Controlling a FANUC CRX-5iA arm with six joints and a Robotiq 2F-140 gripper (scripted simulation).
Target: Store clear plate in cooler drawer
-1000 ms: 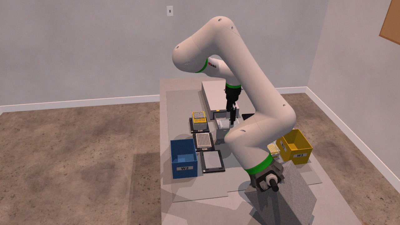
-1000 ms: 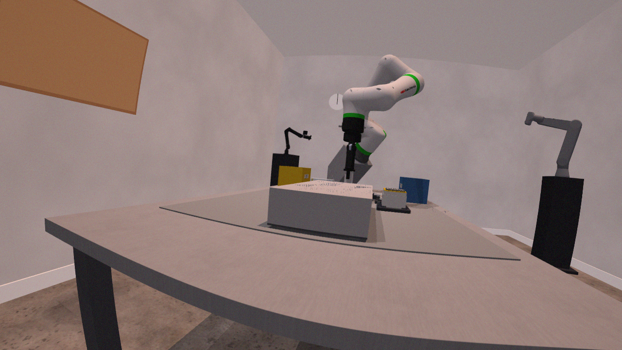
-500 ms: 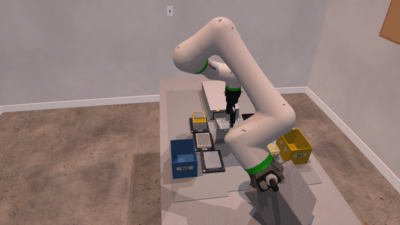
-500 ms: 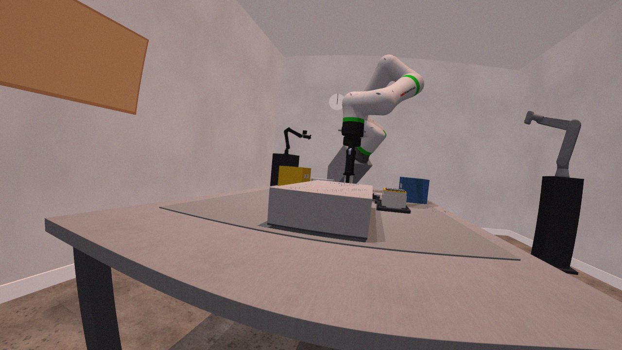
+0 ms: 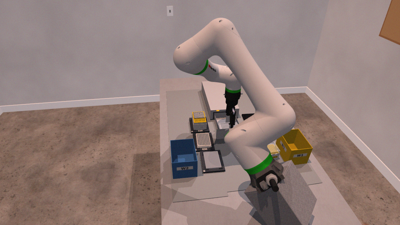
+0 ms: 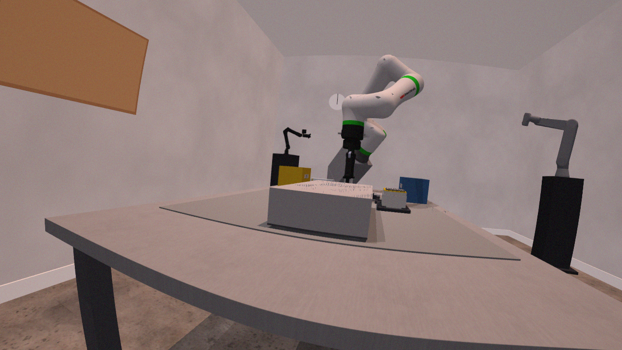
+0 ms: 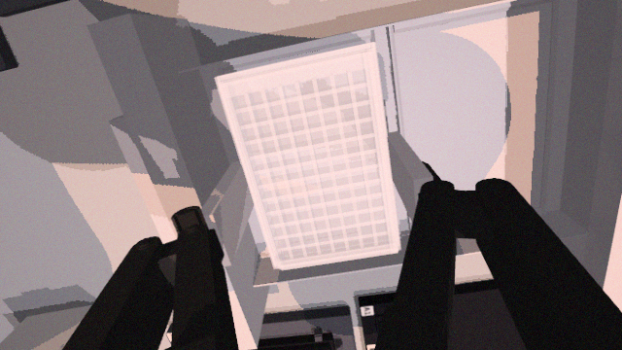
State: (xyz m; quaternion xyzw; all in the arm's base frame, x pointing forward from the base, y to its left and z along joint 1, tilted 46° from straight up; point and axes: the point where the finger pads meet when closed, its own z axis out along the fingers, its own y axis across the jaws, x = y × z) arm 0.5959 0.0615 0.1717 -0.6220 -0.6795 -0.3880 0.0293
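The drawer lies 30 mm ahead of my hand, 10 mm to the left of it and 30 mm below it. Also, from my hand: yellow tip box 30 mm ahead, 200 mm to the left; white well plate 130 mm behind, 160 mm to the left, 40 mm below; black plate 30 mm behind, 210 mm to the right, 40 mm below.
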